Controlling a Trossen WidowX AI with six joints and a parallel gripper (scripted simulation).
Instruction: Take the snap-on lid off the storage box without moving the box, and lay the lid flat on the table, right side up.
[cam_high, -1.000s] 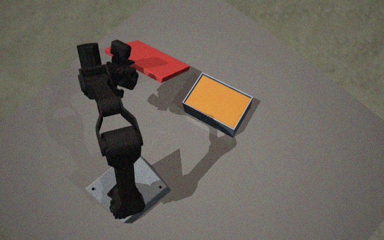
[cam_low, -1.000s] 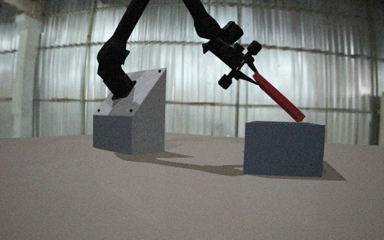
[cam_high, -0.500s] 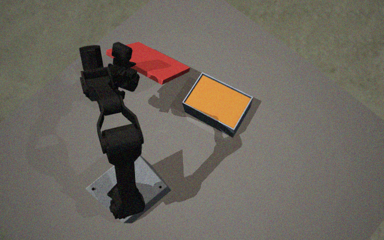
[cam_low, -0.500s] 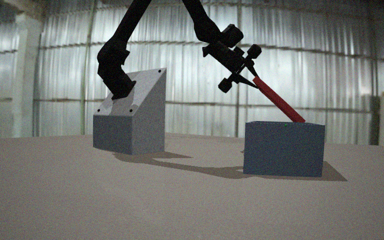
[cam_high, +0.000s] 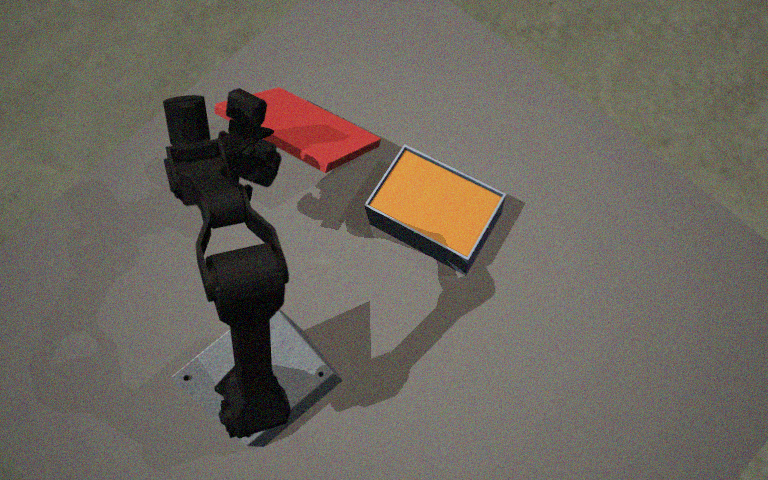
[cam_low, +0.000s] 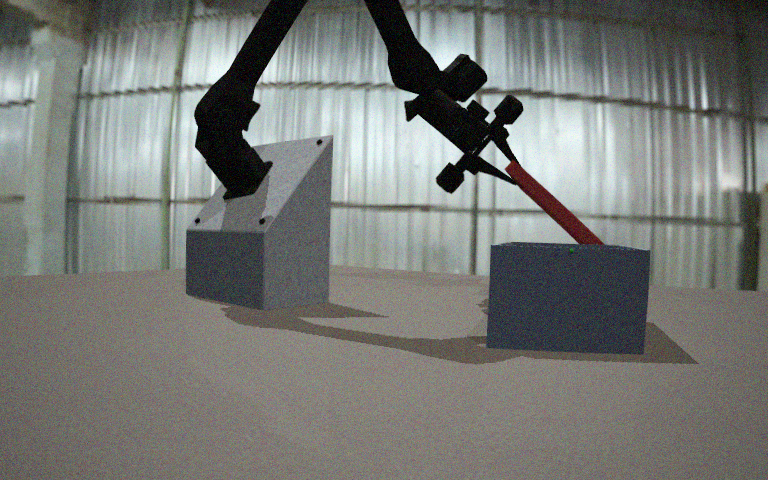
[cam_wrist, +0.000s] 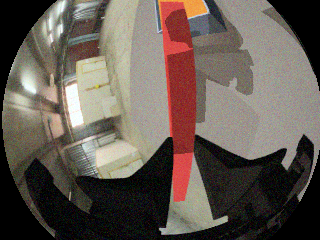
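Right now the lid is 6 cm ahead of my gripper tip, 5 cm below it and 1 cm to the left of it. Round my gripper tip: storage box: 26 cm to the right, 14 cm below, 13 cm ahead.
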